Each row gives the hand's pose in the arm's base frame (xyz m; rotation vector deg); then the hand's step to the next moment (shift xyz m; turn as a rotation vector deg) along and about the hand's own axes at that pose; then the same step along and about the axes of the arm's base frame.
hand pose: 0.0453 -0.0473 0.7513 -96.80 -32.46 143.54
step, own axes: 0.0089 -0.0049 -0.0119 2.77 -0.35 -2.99
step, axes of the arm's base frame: 0.0066 0.0100 -0.0101 1.57 1.82 -3.31
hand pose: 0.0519 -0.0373 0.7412 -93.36 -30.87 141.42
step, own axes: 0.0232 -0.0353 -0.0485 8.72 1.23 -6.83
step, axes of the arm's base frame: 0.0318 0.0504 -0.0241 2.78 3.01 -10.36
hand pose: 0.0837 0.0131 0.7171 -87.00 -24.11 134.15
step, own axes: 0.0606 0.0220 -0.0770 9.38 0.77 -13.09
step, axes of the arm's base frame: 0.0450 0.0109 -0.0891 8.31 4.16 -13.17
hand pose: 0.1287 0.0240 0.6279 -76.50 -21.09 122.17
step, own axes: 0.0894 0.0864 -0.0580 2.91 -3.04 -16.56
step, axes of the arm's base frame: -0.0063 -0.0177 -0.1359 14.74 2.94 -8.12
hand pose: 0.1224 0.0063 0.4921 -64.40 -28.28 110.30
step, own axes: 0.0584 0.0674 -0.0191 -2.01 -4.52 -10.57
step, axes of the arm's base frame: -0.0297 0.0073 -0.0859 11.58 0.22 -1.42
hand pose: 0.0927 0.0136 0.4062 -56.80 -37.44 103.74
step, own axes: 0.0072 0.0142 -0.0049 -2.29 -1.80 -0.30
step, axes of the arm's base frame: -0.0043 0.0007 -0.0161 1.65 -1.32 2.03
